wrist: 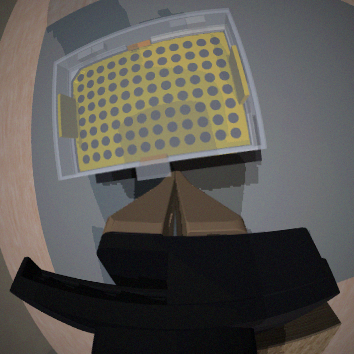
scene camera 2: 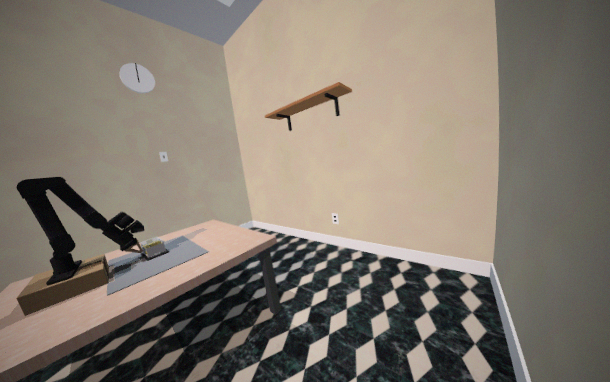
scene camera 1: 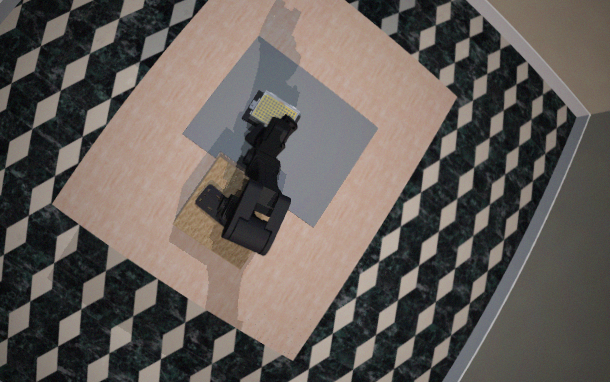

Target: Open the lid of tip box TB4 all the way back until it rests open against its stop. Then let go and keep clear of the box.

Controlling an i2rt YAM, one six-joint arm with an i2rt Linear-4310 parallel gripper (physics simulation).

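Where they show: gripper, fingertip midpoint: point(wrist: 174, 177) point(scene camera 2: 142, 252); arm's base at its link origin: point(scene camera 2: 66, 272) point(scene camera 1: 228, 215).
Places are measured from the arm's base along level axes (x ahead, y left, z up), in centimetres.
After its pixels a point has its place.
The tip box point(scene camera 1: 274, 106) @(x 32.9, y 10.1, z 0.3 cm) point(scene camera 2: 154, 248) @(x 32.3, y 2.5, z -2.8 cm) stands on the grey mat point(scene camera 1: 330, 135) @(x 40.4, y -9.7, z -7.4 cm) point(scene camera 2: 185, 252) @(x 44.9, y -7.9, z -7.7 cm) point(wrist: 300, 125) @(x 31.5, y -4.4, z -7.4 cm). Its clear lid point(wrist: 110, 171) @(x 27.4, y 9.7, z 0.3 cm) lies over a yellow rack point(wrist: 227, 143) @(x 28.8, y 3.8, z 0.3 cm) full of round holes; I cannot tell whether it is raised slightly. A clear tab point(wrist: 154, 171) @(x 27.3, y 7.6, z -1.0 cm) sticks out from the lid's near edge, above the black base point(wrist: 240, 162) @(x 27.7, y 1.8, z -6.6 cm). No TB4 label is readable. My gripper point(scene camera 2: 141, 251) @(x 26.6, y 6.9, z -3.8 cm) point(wrist: 174, 177) @(x 26.6, y 6.9, z -3.8 cm) is shut with nothing between its fingers. Its tips are at the box's near side, just right of the tab in the wrist view; contact is unclear. The arm hides them in the overhead view.
The arm stands on a wooden block point(scene camera 1: 205, 235) @(x -8.6, y 1.6, z 0.2 cm) point(scene camera 2: 65, 292) @(x 0.9, y -11.7, z -4.7 cm) point(wrist: 305, 332) @(x 12.8, y -6.2, z -1.0 cm) beside the mat. The pink table point(scene camera 1: 350, 210) @(x 26.1, y -30.4, z -7.7 cm) point(scene camera 2: 150, 295) @(x 27.2, y -39.6, z -7.7 cm) extends around both. A wall shelf point(scene camera 2: 310, 101) hangs far above and beyond the table.
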